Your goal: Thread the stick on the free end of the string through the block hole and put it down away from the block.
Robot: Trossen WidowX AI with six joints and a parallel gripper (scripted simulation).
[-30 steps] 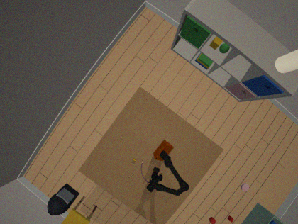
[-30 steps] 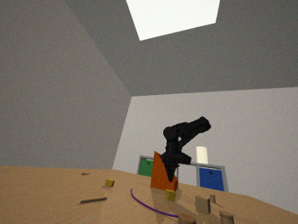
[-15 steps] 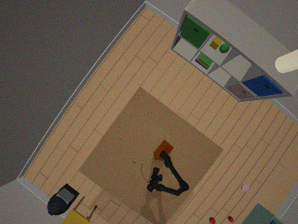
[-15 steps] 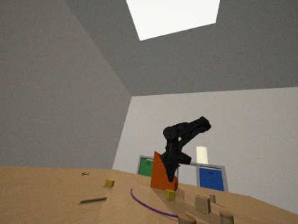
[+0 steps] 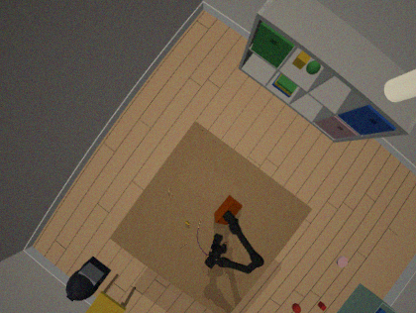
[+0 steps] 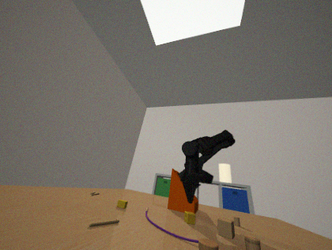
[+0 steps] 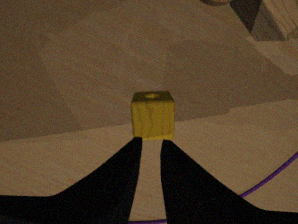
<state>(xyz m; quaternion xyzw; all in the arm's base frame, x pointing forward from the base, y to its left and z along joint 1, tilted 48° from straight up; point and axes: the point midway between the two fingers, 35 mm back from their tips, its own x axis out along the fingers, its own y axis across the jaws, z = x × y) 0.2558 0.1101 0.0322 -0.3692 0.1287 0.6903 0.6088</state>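
My gripper tip is now 40 mm above the yellow block. From my gripper tip the other things lie so: wooden block (120 mm to the left, 40 mm below, 40 mm ahead); then loose stick (220 mm ahead, 170 mm to the right, 60 mm below).
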